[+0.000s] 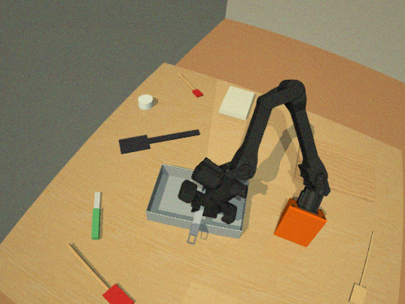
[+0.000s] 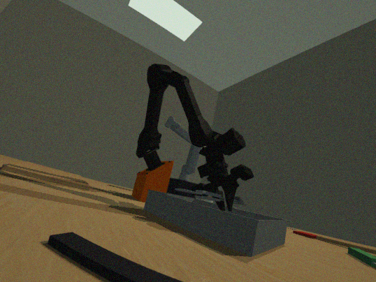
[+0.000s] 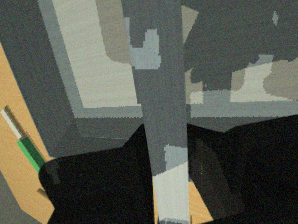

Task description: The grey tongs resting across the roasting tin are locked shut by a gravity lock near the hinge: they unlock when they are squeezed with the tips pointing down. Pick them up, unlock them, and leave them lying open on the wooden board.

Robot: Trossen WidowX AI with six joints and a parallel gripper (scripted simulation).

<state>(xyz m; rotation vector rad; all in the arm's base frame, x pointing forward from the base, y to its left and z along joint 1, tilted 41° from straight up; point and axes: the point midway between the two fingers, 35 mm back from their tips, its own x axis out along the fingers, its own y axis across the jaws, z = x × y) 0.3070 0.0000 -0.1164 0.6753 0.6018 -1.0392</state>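
Now: gripper tip 6 cm to the left of the grey roasting tin and 2 cm above it. The rest, counted from my gripper tip: wooden board (47 cm behind, 42 cm to the right, 4 cm below); then black spatula (27 cm ahead, 26 cm to the right, 4 cm below); then white block (3 cm ahead, 62 cm to the right, 3 cm below).
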